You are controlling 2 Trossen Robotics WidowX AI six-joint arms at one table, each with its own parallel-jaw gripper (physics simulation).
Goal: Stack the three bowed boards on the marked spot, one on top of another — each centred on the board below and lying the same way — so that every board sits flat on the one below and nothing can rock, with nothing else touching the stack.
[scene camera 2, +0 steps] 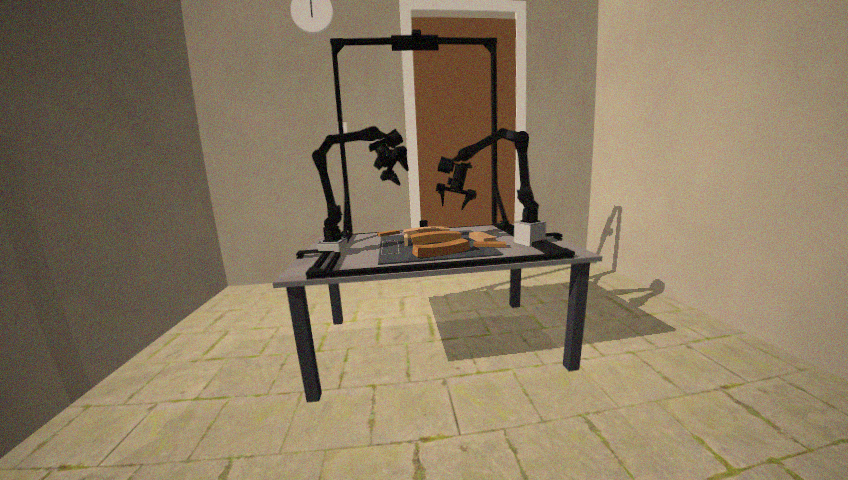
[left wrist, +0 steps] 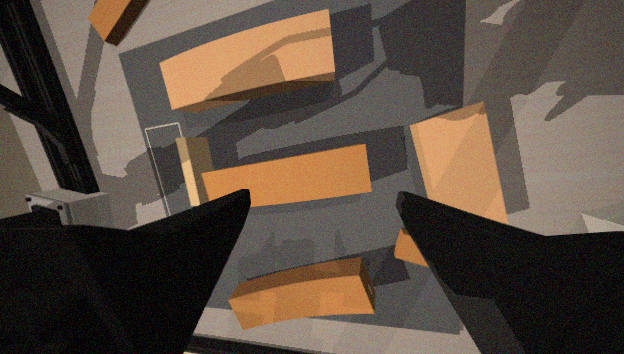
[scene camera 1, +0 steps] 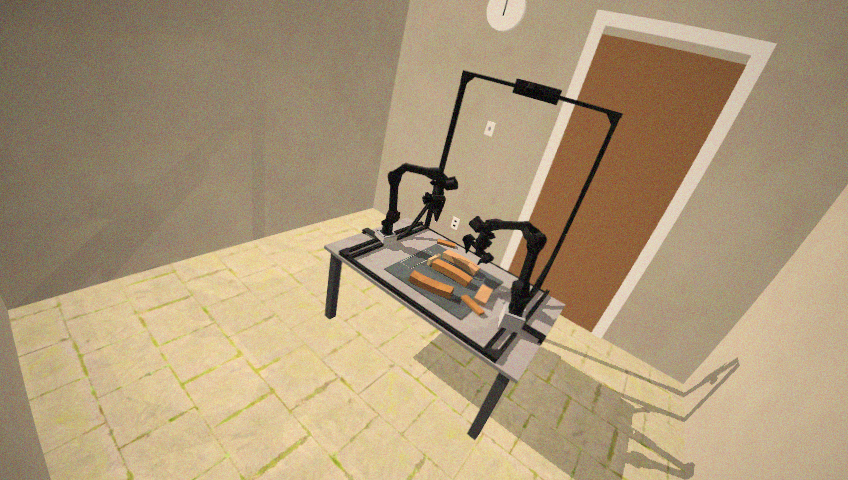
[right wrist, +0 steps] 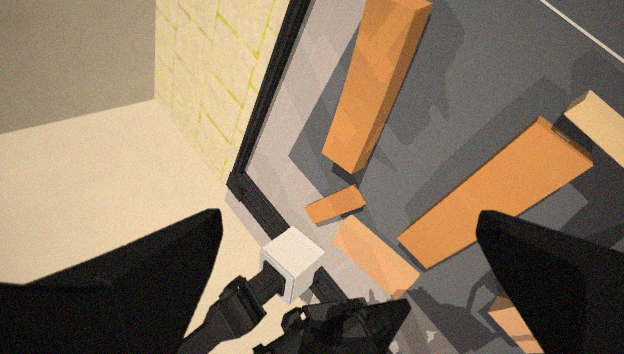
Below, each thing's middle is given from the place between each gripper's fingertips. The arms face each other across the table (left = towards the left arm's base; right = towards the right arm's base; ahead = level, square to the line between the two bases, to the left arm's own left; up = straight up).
Now: the tan block [right wrist: 590,113] 23 cm to the right of my left hand and 14 cm below it.
The tan block lies 10 cm behind my right hand, 1 cm to the right of it and 29 cm below it.
